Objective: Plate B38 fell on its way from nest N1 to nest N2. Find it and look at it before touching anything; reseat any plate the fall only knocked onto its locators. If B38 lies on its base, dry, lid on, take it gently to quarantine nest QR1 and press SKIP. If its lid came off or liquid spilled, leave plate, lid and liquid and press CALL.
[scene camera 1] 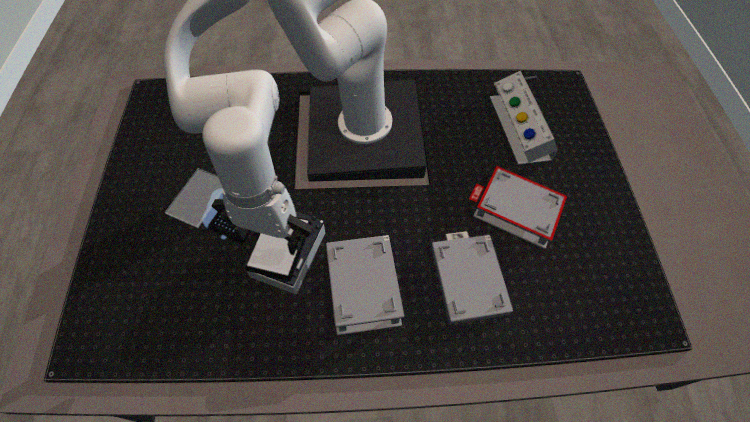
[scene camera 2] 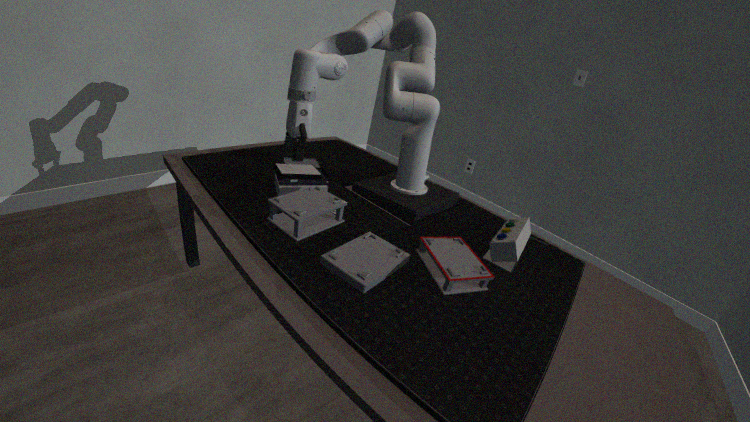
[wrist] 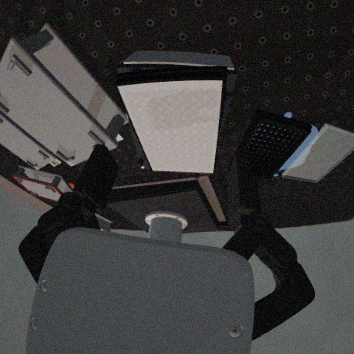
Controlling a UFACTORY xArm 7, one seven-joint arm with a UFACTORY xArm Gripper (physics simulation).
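Frame: origin at the arm's base, x back, y left, z down, level; centimetres.
Where they show: gripper, between the fingertips: [scene camera 1: 269, 240] [scene camera 2: 293, 154] [wrist: 168, 159]; arm's base, origin of its link: [scene camera 1: 365, 122] [scene camera 2: 408, 187] [wrist: 166, 219].
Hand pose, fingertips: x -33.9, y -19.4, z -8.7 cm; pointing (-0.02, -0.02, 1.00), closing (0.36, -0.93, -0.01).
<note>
Things, the pixels of their centre, and the offset from my fingertips. "*": a spot on its surface instead.
- black well plate, middle of its body: [wrist: 265, 151] [scene camera 1: 241, 210] dy -8.4, dx +13.4, dz +11.0 cm
- clear grey lid, a spot on its surface: [wrist: 321, 154] [scene camera 1: 197, 199] * dy -18.4, dx +17.1, dz +11.5 cm
- white-topped plate, middle of its body: [wrist: 176, 133] [scene camera 1: 279, 244] [scene camera 2: 297, 171] dy +0.8, dx +1.7, dz +5.0 cm
- black-and-grey device, a spot on its surface: [wrist: 177, 58] * dy -1.3, dx -4.0, dz +8.7 cm
- red-edged nest, middle of its body: [scene camera 1: 520, 205] [scene camera 2: 453, 262] [wrist: 43, 185] dy +50.6, dx +9.1, dz +9.4 cm
- raised grey nest, middle of its body: [wrist: 56, 107] [scene camera 1: 363, 283] [scene camera 2: 307, 209] dy +16.0, dx -5.8, dz +8.5 cm
- lower grey nest, middle of its body: [scene camera 1: 470, 277] [scene camera 2: 366, 258] [wrist: 17, 140] dy +36.8, dx -5.6, dz +10.3 cm
- button box, middle of its body: [scene camera 1: 524, 115] [scene camera 2: 512, 238] dy +57.5, dx +32.9, dz +7.5 cm
A black well plate [scene camera 1: 226, 222] [wrist: 276, 142] lies on the mat with its lid off. Pale blue liquid [scene camera 1: 211, 205] [wrist: 302, 151] spreads beside it, with small drops near by. A clear grey lid [scene camera 1: 191, 197] [wrist: 321, 154] lies apart, at the liquid's far side. No plate name is readable. A white-topped plate [scene camera 1: 272, 254] [scene camera 2: 297, 169] [wrist: 176, 120] sits on a black-and-grey device [scene camera 1: 294, 286] [scene camera 2: 301, 187] [wrist: 177, 58]; it looks slightly tilted. My gripper [scene camera 1: 267, 238] [scene camera 2: 296, 155] [wrist: 168, 159] is open and empty above it, fingers wide apart. The red-edged nest [scene camera 1: 524, 202] [scene camera 2: 455, 257] holds no plate.
A raised grey nest [scene camera 1: 364, 280] [scene camera 2: 308, 201] stands beside the device, and a lower grey nest [scene camera 1: 472, 278] [scene camera 2: 365, 257] stands farther right. A button box [scene camera 1: 540, 149] [scene camera 2: 517, 244] with white, green, yellow and blue buttons stands at the back right. The black arm base [scene camera 1: 367, 162] is behind.
</note>
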